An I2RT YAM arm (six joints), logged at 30 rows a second.
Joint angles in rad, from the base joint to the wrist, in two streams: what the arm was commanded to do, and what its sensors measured. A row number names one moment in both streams.
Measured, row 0:
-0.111, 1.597, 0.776, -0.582, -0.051, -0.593
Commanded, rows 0 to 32:
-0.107, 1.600, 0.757, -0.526, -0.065, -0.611
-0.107, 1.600, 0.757, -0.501, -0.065, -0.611
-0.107, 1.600, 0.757, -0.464, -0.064, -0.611
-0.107, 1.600, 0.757, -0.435, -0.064, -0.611
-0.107, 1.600, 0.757, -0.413, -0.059, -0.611
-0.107, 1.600, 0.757, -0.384, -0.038, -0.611
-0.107, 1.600, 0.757, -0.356, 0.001, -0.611
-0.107, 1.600, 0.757, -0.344, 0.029, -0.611
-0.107, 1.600, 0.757, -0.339, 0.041, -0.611
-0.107, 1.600, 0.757, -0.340, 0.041, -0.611
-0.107, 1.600, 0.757, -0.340, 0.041, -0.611
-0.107, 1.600, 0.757, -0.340, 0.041, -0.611
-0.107, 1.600, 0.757, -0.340, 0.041, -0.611
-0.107, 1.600, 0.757, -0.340, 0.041, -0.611
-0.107, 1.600, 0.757, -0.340, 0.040, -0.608
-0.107, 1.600, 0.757, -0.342, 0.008, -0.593
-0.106, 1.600, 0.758, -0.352, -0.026, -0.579
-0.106, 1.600, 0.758, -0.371, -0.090, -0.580
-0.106, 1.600, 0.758, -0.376, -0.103, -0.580
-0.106, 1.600, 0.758, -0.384, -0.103, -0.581
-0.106, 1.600, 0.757, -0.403, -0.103, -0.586
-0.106, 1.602, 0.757, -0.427, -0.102, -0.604
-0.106, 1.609, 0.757, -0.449, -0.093, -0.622
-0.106, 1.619, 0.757, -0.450, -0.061, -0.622
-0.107, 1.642, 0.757, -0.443, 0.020, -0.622
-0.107, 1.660, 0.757, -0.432, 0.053, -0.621
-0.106, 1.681, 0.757, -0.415, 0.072, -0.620
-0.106, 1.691, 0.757, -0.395, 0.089, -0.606
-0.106, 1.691, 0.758, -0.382, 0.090, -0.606
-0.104, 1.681, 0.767, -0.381, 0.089, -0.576
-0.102, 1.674, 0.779, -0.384, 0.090, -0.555
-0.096, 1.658, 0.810, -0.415, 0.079, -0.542
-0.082, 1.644, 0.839, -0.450, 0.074, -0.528
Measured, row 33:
-0.105, 1.645, 0.792, -0.395, 0.059, -0.577
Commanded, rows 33 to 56:
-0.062, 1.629, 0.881, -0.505, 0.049, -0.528
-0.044, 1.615, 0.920, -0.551, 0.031, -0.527
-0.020, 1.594, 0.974, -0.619, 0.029, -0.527
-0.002, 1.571, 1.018, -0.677, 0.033, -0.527
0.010, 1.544, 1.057, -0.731, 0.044, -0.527
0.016, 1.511, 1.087, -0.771, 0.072, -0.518
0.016, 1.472, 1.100, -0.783, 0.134, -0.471
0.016, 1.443, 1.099, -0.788, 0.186, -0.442
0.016, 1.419, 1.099, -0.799, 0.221, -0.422
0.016, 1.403, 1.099, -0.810, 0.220, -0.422
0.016, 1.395, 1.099, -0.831, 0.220, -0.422
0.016, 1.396, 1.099, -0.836, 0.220, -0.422
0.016, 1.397, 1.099, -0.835, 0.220, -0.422
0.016, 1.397, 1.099, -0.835, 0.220, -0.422
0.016, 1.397, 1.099, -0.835, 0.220, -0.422
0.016, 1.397, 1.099, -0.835, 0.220, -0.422
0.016, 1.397, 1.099, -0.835, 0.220, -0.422
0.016, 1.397, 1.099, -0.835, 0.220, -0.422
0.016, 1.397, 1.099, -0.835, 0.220, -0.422
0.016, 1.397, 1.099, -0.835, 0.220, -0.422
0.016, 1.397, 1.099, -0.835, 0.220, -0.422
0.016, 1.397, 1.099, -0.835, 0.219, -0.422
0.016, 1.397, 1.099, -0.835, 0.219, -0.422
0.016, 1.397, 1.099, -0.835, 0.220, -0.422
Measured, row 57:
0.014, 1.399, 1.090, -0.834, 0.208, -0.446
